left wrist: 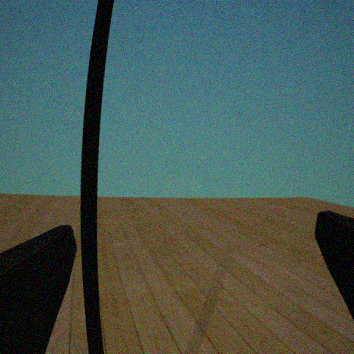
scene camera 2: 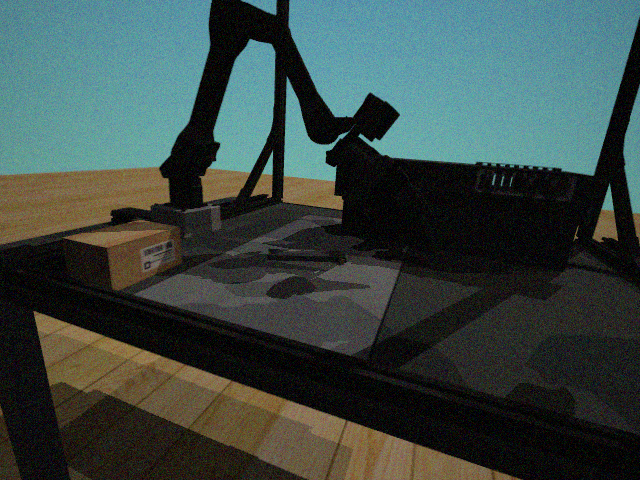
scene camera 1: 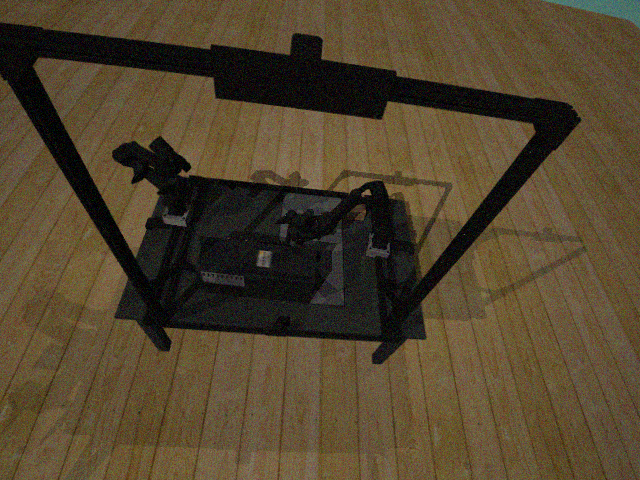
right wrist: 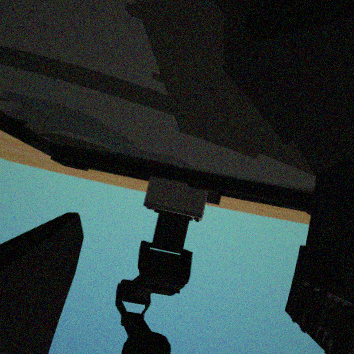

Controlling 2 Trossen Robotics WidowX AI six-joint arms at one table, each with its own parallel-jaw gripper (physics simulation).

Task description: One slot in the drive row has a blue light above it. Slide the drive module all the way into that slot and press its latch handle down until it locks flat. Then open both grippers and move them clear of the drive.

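Pixels of known places: left gripper, fingertip midpoint: [left wrist: 197, 233] [scene camera 1: 144, 188]; right gripper, fingertip midpoint: [scene camera 2: 427, 214] [scene camera 1: 272, 232] [right wrist: 205, 222]; left arm's base, link origin: [scene camera 1: 177, 210] [right wrist: 174, 213]; right arm's base, link origin: [scene camera 2: 186, 205] [scene camera 1: 379, 243].
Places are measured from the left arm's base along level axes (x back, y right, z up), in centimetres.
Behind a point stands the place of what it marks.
Observation:
The black drive chassis [scene camera 1: 258, 279] @[x -42.2, y 32.2, z 8.4 cm] [scene camera 2: 465, 222] @[x -36.7, y 17.6, z -0.6 cm] stands on the table. The row's blue light shows in no view. I cannot make out the drive module in the dark. A black ribbed shape [right wrist: 320, 315] @[x -28.0, y 18.0, z 8.0 cm] shows low at the right in the right wrist view; I cannot tell what it is. My right gripper [scene camera 1: 286, 229] is open at the chassis's back right in scene camera 1, by its left end in scene camera 2; its right finger merges with the dark. My left gripper [scene camera 1: 126, 162] [left wrist: 197, 233] @[x -2.8, y 20.1, z 35.4 cm] is open and empty, raised at the back left, away from the chassis.
A thin dark bar-like piece [scene camera 2: 307, 254] @[x -60.8, y -3.5, z -6.1 cm] lies on the light grey mat [scene camera 2: 330, 325] @[x -48.9, y -21.2, z -7.0 cm]. A cardboard box [scene camera 2: 124, 253] @[x -75.8, y -25.9, z -2.6 cm] stands near the right arm's base [scene camera 2: 201, 219] @[x -86.4, y -1.8, z -4.1 cm]. A black overhead frame [scene camera 1: 129, 54] @[x -27.5, y 47.8, z 96.7 cm] spans the table, with posts at its sides.

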